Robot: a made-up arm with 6 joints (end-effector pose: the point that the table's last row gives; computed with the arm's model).
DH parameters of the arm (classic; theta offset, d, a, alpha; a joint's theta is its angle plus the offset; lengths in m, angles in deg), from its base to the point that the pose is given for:
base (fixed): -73.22 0 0.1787 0
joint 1: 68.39 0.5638 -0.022 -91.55
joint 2: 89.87 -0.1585 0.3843 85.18
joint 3: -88.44 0.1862 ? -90
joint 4: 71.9 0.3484 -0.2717 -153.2
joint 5: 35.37 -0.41 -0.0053 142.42
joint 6: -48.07 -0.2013 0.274 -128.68
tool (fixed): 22.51 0.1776 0 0
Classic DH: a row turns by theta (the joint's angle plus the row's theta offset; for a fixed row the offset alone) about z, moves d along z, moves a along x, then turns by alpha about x.
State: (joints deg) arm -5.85 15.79 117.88 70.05 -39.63 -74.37
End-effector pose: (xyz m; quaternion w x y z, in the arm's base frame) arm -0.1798 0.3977 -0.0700 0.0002 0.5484 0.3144 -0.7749
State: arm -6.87 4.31 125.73 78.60 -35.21 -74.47
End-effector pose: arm -0.0922 0.4075 -0.0043 0.0064 -0.6047 -0.3712 0.7047
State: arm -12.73 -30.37 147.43 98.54 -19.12 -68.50
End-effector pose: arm 0.0356 0.3617 0.1678 0.0720 0.7202 0.5268 -0.4457
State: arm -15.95 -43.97 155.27 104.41 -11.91 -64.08
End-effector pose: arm 0.0480 0.3214 0.1974 0.1448 0.7340 0.5690 -0.3413
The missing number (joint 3, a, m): 0.05
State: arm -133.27 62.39 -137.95 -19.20 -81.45 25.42
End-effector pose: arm -0.3214 0.1122 0.4635 0.3350 -0.6752 -0.1464 -0.6406
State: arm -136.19 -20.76 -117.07 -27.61 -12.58 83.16
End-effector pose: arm -0.5214 -0.0601 0.4430 0.1272 0.9898 -0.0504 0.0394
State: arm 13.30 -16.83 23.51 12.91 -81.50 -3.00
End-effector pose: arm 0.3806 -0.2187 -0.3389 0.2211 0.3785 -0.2687 -0.8577
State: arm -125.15 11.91 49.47 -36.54 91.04 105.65
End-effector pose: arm 0.0552 -0.4376 0.0271 0.0664 -0.1950 -0.4072 -0.8898
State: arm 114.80 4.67 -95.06 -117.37 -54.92 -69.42
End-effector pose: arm 0.5113 0.4364 -0.2297 0.2563 -0.5433 0.1738 0.7803
